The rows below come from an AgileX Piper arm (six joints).
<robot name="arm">
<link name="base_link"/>
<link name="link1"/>
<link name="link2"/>
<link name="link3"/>
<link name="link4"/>
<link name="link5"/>
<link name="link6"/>
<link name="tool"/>
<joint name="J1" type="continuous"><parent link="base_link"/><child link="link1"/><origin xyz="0 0 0.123" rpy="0 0 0"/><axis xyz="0 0 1"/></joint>
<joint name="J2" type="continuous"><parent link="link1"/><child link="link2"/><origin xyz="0 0 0" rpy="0 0 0"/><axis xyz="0 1 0"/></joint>
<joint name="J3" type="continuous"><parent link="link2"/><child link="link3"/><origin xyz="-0.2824 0 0.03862" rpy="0 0 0"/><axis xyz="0 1 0"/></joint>
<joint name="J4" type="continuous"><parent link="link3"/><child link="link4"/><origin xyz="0.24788 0 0.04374" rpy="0 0 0"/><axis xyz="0.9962 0 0.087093"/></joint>
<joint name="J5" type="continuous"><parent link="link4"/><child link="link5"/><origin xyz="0 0 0" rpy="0 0 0"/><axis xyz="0 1 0"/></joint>
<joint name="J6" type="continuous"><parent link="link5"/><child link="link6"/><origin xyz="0.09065 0 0.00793" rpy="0 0 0"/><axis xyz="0.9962 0 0.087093"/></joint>
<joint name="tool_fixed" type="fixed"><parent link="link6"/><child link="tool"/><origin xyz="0 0 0" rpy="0 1.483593 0"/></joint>
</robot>
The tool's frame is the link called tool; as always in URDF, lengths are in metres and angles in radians. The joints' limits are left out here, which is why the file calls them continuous.
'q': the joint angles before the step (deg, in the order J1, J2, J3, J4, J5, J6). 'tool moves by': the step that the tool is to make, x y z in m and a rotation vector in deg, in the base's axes. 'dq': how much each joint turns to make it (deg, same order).
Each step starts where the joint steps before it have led.
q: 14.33, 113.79, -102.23, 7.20, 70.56, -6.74
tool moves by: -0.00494, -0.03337, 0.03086, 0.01, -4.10, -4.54
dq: -4.16, -4.30, 0.00, -1.00, 0.23, 0.51
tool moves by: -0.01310, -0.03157, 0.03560, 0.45, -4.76, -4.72
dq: -4.12, -5.13, 0.00, -0.45, 0.29, 0.67
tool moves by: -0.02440, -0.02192, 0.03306, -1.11, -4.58, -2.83
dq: -2.67, -6.23, 1.55, -1.50, 0.21, 0.04
